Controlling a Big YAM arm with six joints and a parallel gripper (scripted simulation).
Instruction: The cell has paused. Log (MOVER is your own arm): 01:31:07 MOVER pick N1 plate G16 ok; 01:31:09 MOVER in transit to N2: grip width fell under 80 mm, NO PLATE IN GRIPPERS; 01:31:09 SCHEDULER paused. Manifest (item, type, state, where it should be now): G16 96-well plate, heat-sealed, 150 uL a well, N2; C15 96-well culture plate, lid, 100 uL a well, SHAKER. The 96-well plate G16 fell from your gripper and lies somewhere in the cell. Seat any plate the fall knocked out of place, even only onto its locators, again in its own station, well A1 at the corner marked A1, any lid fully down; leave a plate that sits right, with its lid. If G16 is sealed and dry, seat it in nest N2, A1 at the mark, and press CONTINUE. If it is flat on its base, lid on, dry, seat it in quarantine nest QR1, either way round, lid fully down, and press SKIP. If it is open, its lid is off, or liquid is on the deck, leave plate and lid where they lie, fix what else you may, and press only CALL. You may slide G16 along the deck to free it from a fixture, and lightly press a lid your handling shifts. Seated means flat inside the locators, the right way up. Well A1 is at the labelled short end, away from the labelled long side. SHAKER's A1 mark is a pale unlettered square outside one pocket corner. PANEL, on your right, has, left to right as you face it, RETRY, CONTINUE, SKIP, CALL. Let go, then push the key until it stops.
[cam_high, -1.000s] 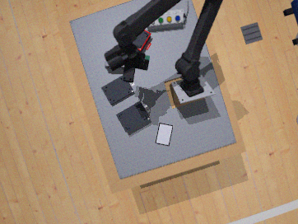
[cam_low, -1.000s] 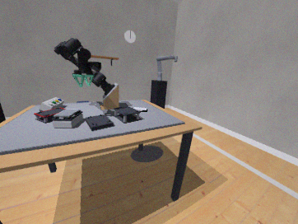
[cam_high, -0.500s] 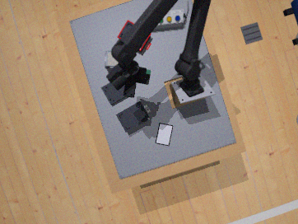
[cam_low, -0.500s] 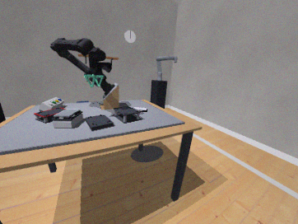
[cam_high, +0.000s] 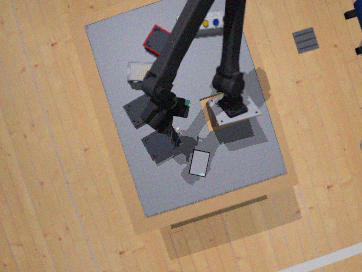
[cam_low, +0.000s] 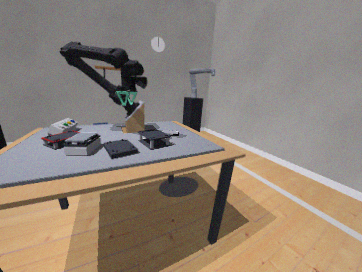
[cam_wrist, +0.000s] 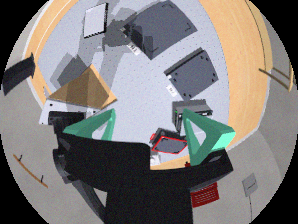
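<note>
The plate G16 is 290 mm to the left of my hand, 210 mm below it and 30 mm behind it. Round my hand: red-framed nest (340 mm to the right, 180 mm below, 80 mm behind); then lidded plate (230 mm to the right, 150 mm below, 70 mm ahead).
</note>
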